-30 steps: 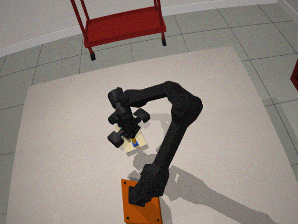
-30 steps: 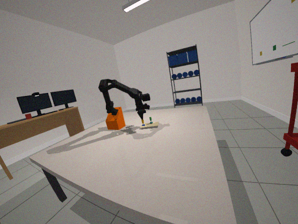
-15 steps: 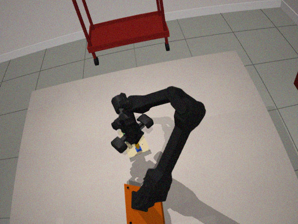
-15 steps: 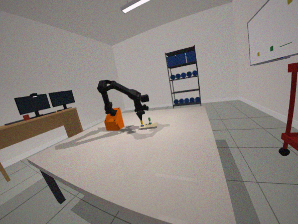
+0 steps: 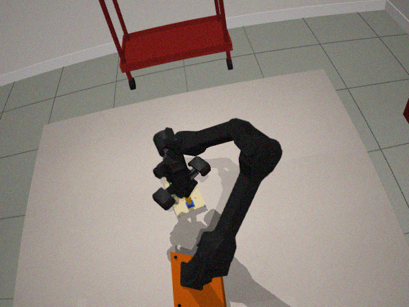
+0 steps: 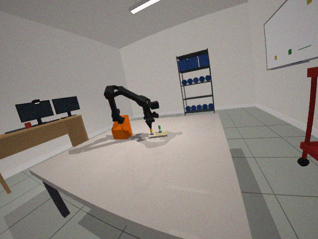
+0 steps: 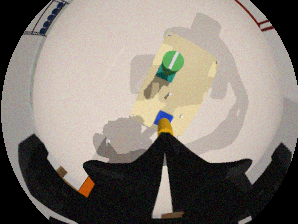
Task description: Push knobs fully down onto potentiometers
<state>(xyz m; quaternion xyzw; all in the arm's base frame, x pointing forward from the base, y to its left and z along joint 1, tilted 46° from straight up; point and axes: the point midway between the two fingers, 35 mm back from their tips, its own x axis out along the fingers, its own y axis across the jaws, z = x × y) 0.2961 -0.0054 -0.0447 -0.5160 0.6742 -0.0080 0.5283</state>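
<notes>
The orange knob lies 2 cm below my gripper tip. From my gripper tip the other things lie so: green knob: 6 cm ahead, 5 cm to the left.
</notes>
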